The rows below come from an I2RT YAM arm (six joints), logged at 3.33 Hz.
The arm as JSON. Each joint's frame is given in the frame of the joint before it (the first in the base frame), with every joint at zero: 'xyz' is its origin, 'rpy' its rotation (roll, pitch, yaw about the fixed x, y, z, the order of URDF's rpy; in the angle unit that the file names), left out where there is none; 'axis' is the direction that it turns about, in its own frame. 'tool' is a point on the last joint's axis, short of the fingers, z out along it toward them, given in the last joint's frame.
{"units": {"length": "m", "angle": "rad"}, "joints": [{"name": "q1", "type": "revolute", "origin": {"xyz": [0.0, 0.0, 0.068]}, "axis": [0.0, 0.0, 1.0]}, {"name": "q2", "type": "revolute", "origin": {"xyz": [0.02, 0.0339, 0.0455]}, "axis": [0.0, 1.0, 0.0]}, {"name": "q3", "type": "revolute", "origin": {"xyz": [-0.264, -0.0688, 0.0]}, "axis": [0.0, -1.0, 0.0]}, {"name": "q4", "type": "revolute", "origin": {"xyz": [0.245, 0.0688, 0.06]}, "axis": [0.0, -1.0, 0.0]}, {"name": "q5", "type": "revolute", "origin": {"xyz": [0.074, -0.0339, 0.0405]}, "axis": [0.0, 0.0, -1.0]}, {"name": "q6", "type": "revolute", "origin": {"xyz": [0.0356, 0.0, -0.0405]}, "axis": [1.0, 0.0, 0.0]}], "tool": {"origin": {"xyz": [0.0, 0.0, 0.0], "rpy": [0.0, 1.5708, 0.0]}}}
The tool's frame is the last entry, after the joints.
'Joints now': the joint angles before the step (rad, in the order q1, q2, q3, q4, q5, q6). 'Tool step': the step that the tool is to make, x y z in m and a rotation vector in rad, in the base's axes. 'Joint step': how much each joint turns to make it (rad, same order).
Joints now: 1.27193 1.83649 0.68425 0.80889 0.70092 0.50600
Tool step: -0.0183 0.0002 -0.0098 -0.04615 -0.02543 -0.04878
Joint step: 0.06162 0.02050 -0.01510 -0.00699 0.11623 0.00692
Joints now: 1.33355 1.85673 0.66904 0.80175 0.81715 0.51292
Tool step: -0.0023 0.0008 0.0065 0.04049 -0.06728 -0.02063
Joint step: 0.01070 0.00749 -0.01201 0.12224 0.04805 -0.06416
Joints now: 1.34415 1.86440 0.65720 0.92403 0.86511 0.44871
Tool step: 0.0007 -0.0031 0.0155 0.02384 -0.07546 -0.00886
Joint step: -0.00272 -0.03015 -0.01619 0.10438 0.02114 -0.10159
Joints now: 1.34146 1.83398 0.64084 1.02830 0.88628 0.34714
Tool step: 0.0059 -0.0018 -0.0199 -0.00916 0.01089 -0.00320
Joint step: -0.01989 0.07518 -0.01422 0.07143 -0.01789 0.00844
